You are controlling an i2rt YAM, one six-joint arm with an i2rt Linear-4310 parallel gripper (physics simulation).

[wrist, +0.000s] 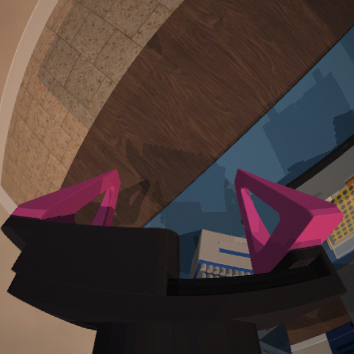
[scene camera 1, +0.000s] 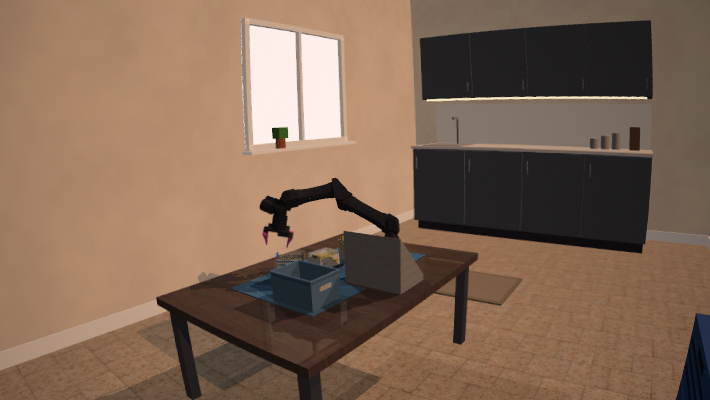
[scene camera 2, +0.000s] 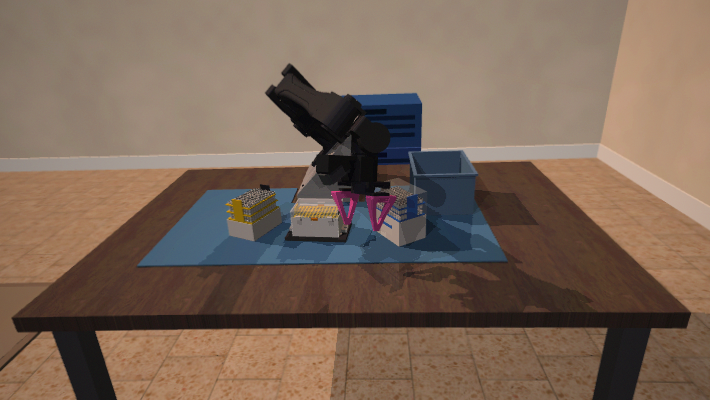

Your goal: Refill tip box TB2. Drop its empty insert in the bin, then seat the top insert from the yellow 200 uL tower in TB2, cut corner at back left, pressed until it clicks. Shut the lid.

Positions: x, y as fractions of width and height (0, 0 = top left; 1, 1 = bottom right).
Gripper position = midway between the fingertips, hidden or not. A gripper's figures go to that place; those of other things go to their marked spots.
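Labels:
A blue bin (scene camera 2: 0.63, 0.44) is 120 cm from the lens, a tip box TB2 (scene camera 2: 0.44, 0.55) 110 cm from the lens, and a blue-banded tip tower (scene camera 2: 0.57, 0.56) 106 cm from the lens. My gripper (scene camera 2: 0.51, 0.57), at 93 cm from the lens, is the nearest to the lens of the things named here. The spots on the blue bin and the blue-banded tip tower are 21 cm apart.

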